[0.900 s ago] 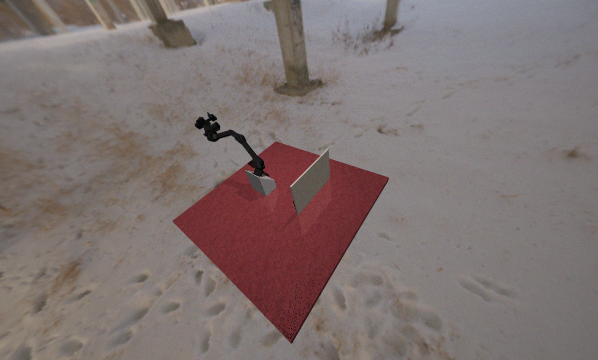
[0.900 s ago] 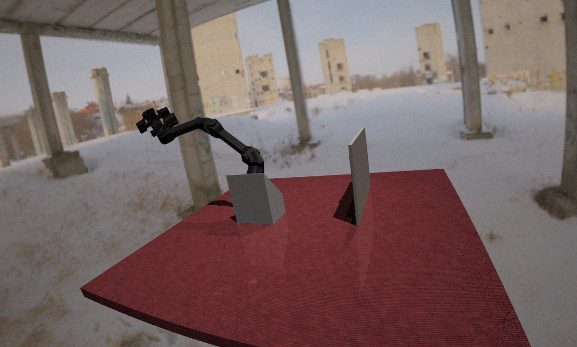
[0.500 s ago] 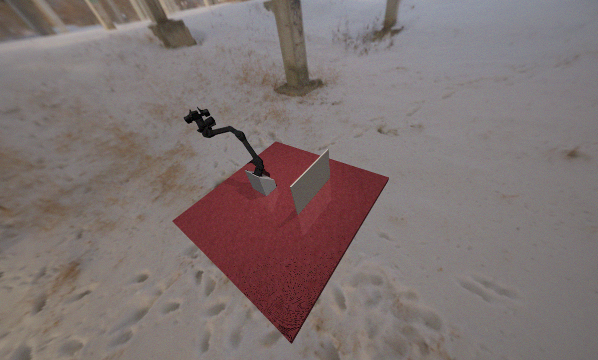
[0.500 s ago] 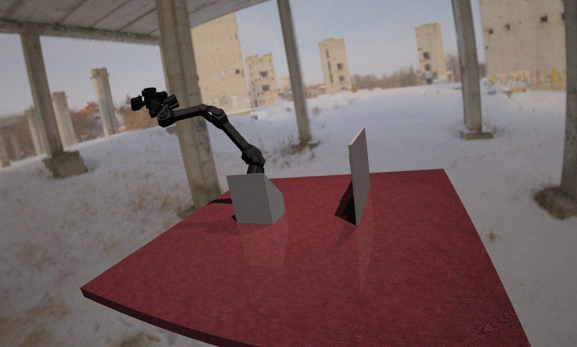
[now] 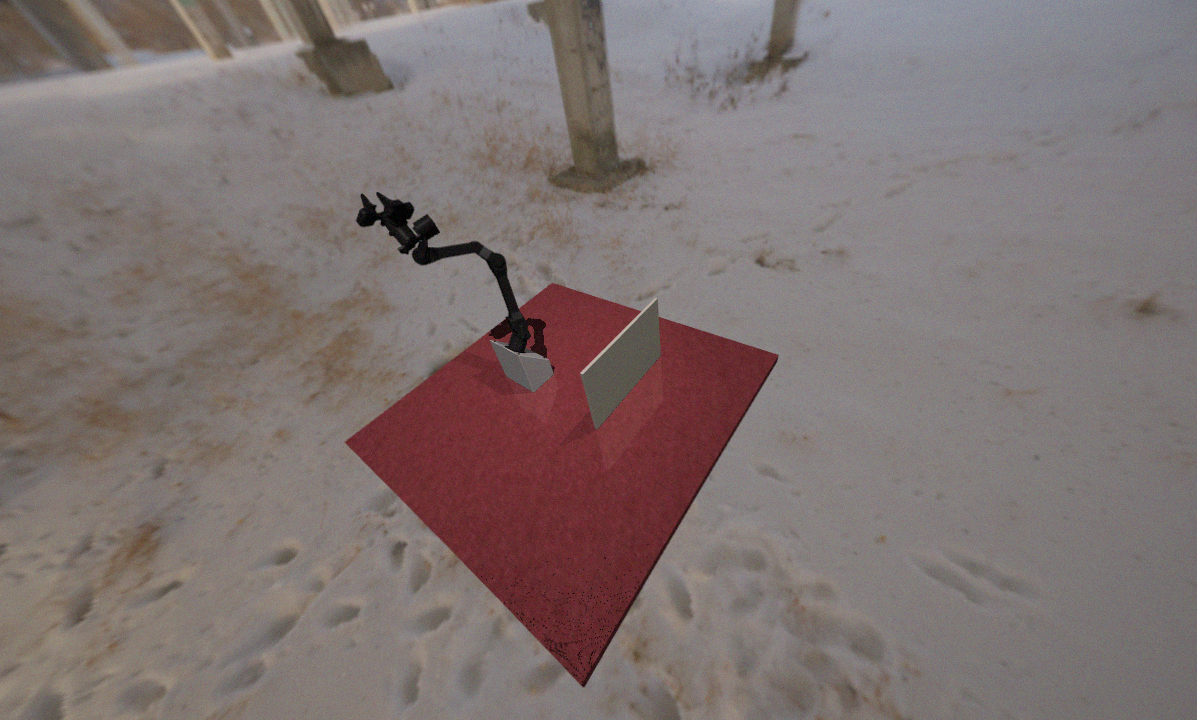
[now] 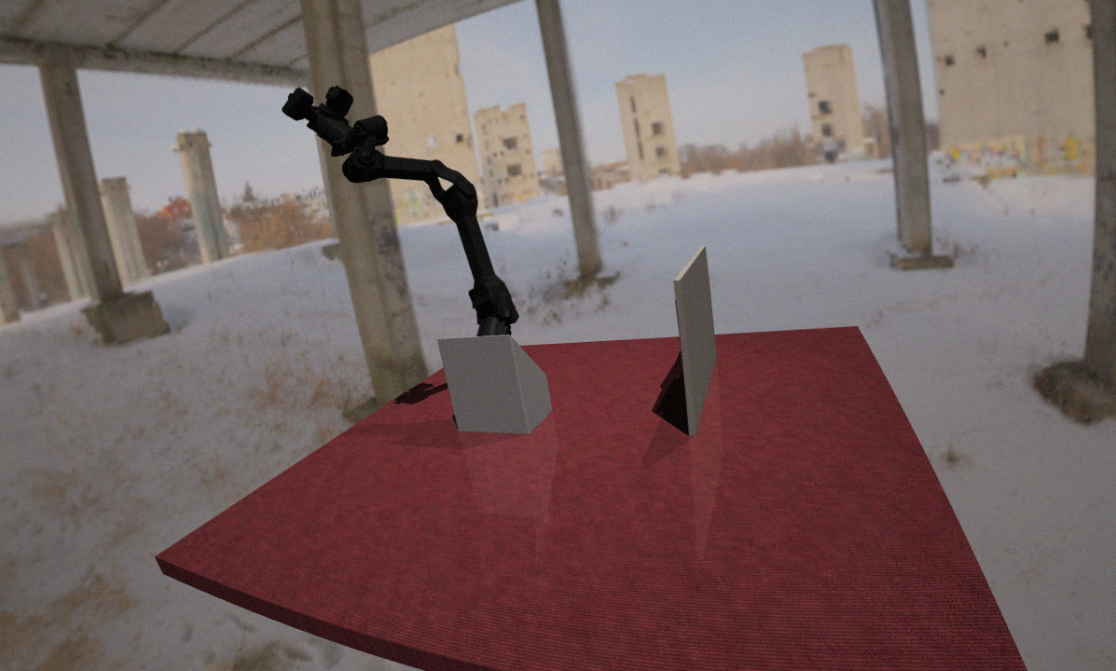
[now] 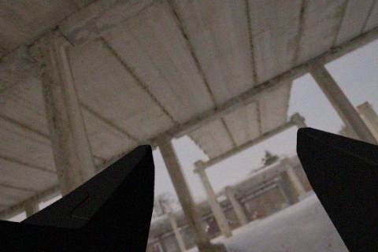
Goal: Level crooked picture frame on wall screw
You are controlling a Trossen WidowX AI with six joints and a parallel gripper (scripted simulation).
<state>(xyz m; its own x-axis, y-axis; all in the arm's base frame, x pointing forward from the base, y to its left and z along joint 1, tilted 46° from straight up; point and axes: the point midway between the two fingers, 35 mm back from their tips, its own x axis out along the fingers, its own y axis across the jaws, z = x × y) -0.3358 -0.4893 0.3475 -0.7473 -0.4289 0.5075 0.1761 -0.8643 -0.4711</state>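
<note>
The picture frame is 75 cm ahead of my gripper tip, 28 cm to the left of it and 66 cm below it. From my gripper tip the other things lie so: wall panel (76 cm ahead, 27 cm to the left, 67 cm below).
</note>
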